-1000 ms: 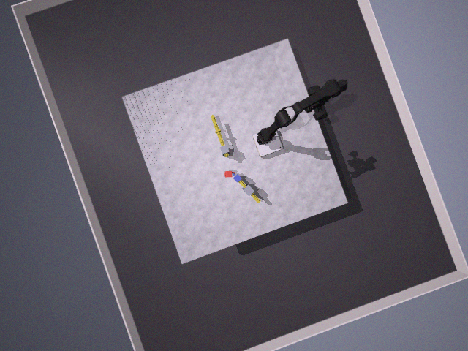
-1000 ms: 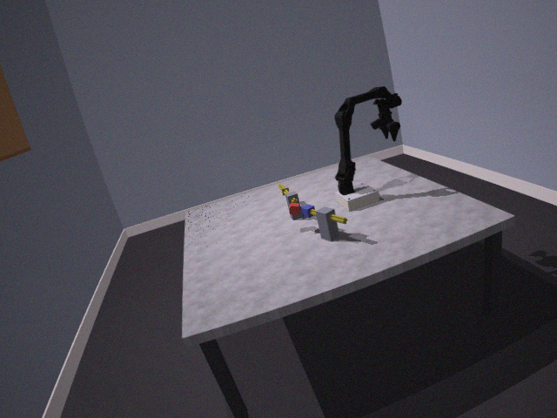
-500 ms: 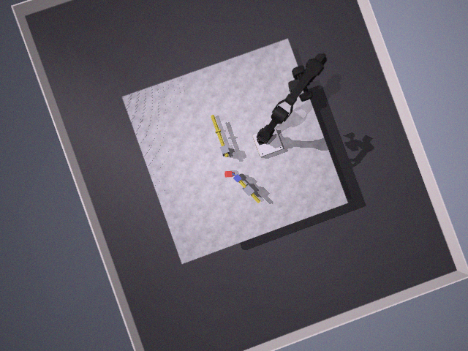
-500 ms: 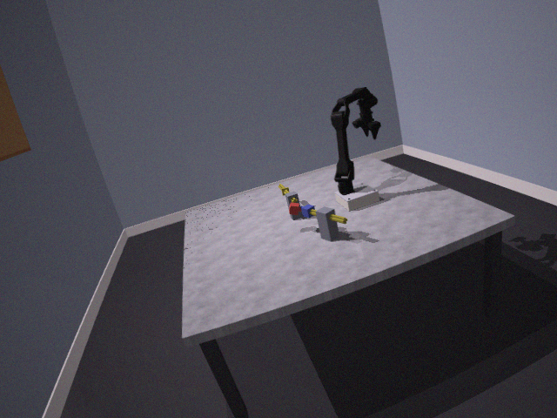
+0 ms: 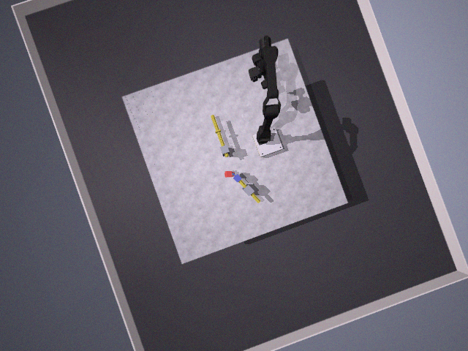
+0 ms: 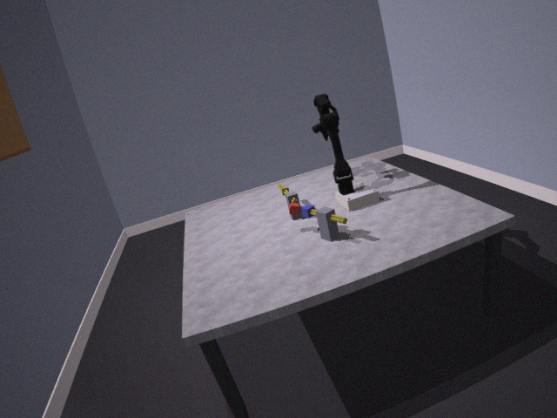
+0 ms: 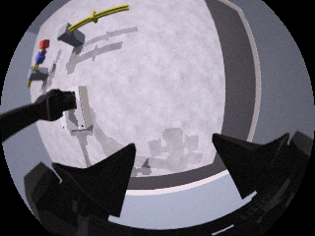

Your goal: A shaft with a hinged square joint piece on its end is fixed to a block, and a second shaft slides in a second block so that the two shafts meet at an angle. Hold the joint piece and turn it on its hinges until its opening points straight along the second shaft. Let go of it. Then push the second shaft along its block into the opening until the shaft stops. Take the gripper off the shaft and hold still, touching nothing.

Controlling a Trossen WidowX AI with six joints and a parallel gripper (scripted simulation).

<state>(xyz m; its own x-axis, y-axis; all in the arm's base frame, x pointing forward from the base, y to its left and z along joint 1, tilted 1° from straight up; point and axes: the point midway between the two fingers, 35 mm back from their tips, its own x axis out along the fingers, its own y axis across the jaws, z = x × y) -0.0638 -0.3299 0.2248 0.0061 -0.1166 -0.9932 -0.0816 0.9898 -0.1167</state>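
My gripper tip is now 50 cm to the right of the red square joint piece, 36 cm short of it and 13 cm above it.
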